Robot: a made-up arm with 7 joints. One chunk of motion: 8 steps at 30 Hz.
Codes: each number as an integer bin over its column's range. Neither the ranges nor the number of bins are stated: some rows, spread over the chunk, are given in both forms.
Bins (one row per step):
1: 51 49 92 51 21 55
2: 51 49 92 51 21 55
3: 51 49 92 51 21 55
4: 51 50 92 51 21 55
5: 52 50 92 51 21 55
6: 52 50 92 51 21 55
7: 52 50 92 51 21 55
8: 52 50 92 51 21 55
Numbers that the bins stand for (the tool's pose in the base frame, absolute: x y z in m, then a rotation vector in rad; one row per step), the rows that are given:
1: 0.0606 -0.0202 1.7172 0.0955 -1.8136 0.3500
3: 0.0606 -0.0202 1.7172 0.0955 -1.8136 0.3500
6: 0.1010 0.0202 1.7172 0.0955 -1.8136 0.3500
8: 0.1010 0.0202 1.7172 0.0955 -1.8136 0.3500
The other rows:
2: 0.0606 -0.0202 1.7172 0.0955 -1.8136 0.3500
4: 0.0606 0.0202 1.7172 0.0955 -1.8136 0.3500
5: 0.1010 0.0202 1.7172 0.0955 -1.8136 0.3500
7: 0.1010 0.0202 1.7172 0.0955 -1.8136 0.3500

